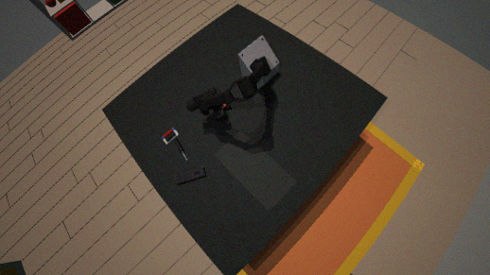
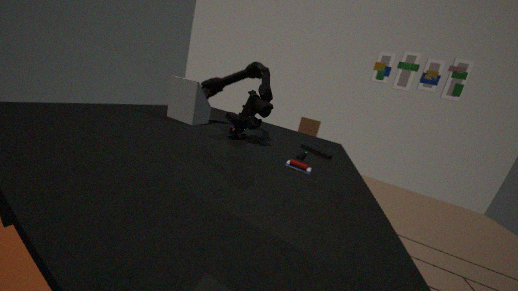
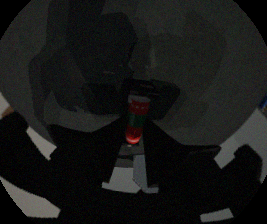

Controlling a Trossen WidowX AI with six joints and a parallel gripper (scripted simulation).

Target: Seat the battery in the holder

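My gripper tip is now 1 cm below the battery. The rest, counted from my gripper tip: dark flat bar: 40 cm ahead, 13 cm to the left; then dark slim tool: 33 cm ahead, 1 cm to the right.
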